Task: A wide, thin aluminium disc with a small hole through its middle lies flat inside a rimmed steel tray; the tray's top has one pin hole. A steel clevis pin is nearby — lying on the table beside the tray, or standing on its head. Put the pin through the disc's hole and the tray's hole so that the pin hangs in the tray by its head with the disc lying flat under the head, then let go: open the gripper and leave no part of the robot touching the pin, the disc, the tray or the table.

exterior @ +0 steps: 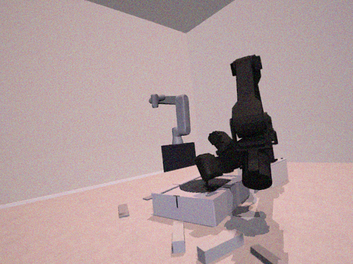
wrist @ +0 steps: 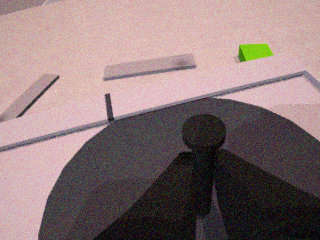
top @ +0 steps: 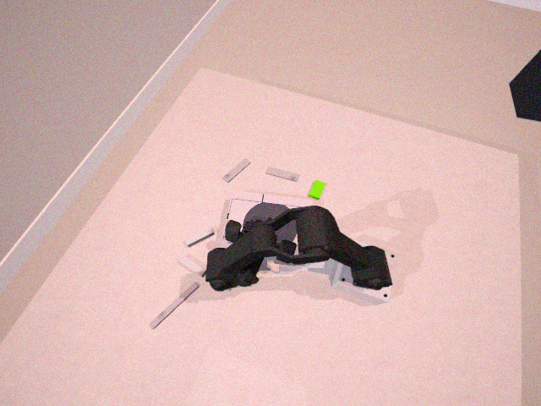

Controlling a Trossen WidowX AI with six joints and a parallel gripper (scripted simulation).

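The steel pin is 10 mm below my gripper tip. From my gripper tip the other things lie so: green block (180 mm to the right, 120 mm behind, 80 mm below); rimmed tray (50 mm below, 10 mm ahead); dark disc (30 mm below).
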